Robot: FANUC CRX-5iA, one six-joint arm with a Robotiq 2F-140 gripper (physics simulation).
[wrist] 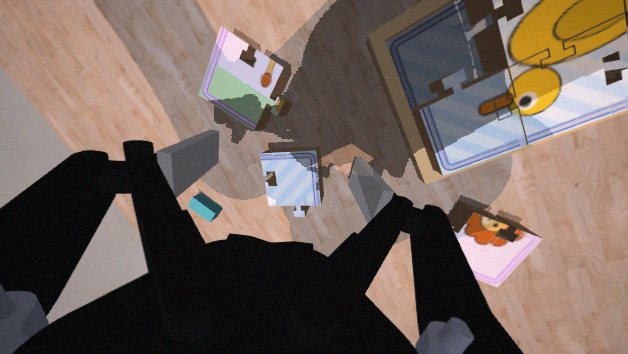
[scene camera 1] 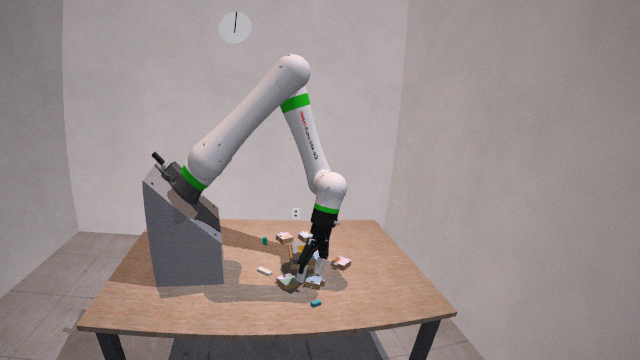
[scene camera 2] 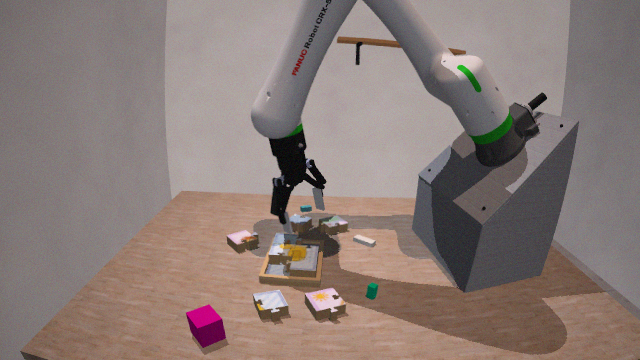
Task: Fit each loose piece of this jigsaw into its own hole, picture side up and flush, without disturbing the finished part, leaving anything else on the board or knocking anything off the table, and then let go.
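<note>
My gripper (scene camera 1: 310, 272) (scene camera 2: 302, 212) (wrist: 288, 159) is open, low over a blue-striped piece (scene camera 1: 314, 280) (scene camera 2: 301, 222) (wrist: 295, 180); its fingers stand apart on either side of that piece in the wrist view. A green-and-lilac piece (scene camera 1: 287, 281) (scene camera 2: 334, 223) (wrist: 240, 75) lies beside it, picture up. A pink-and-orange piece (scene camera 1: 341, 262) (scene camera 2: 242, 240) (wrist: 492, 255) lies on the board's other side. A sun piece (scene camera 1: 284, 237) (scene camera 2: 325, 301) and a striped piece with yellow (scene camera 1: 304, 235) (scene camera 2: 270, 301) lie near the magenta cube. The framed board (scene camera 2: 290, 281) (wrist: 401, 100) holds duck pieces and shows open holes at two corners.
A magenta cube (scene camera 2: 206, 325), a green block (scene camera 1: 265, 241) (scene camera 2: 372, 291), a white block (scene camera 1: 264, 271) (scene camera 2: 364, 240) and a teal block (scene camera 1: 315, 303) (scene camera 2: 306, 208) (wrist: 204, 206) lie around the pieces. The grey robot pedestal (scene camera 1: 187, 250) (scene camera 2: 520, 225) stands on the table.
</note>
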